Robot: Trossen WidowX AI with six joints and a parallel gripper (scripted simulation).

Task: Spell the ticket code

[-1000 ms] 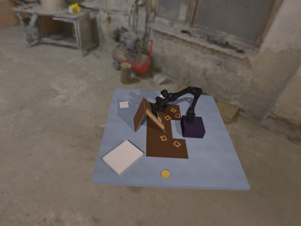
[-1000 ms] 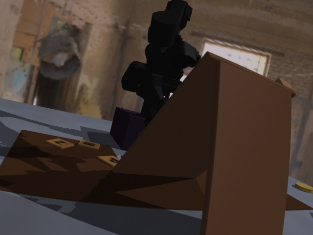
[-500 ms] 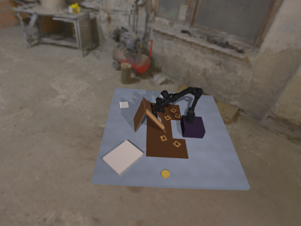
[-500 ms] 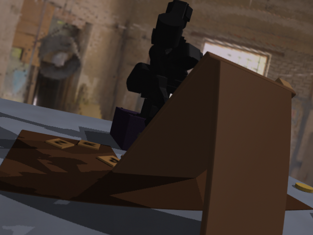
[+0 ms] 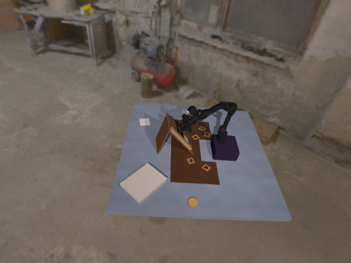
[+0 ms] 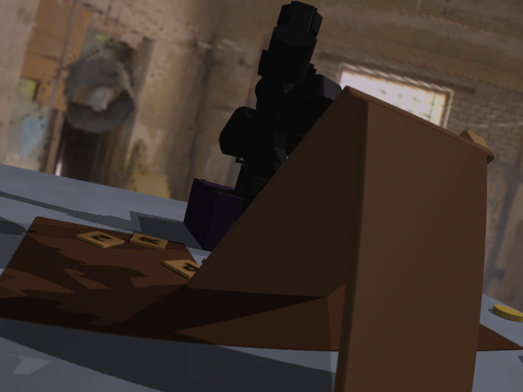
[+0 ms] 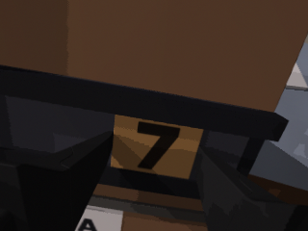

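My gripper tip is now 80 mm above the white ticket, 70 mm past it and 50 mm to the right of it. The rest, counted from my gripper tip: yellow disc: 620 mm to the left, 150 mm below, 110 mm behind; then brown mat: 170 mm behind, 160 mm below, 70 mm to the left.
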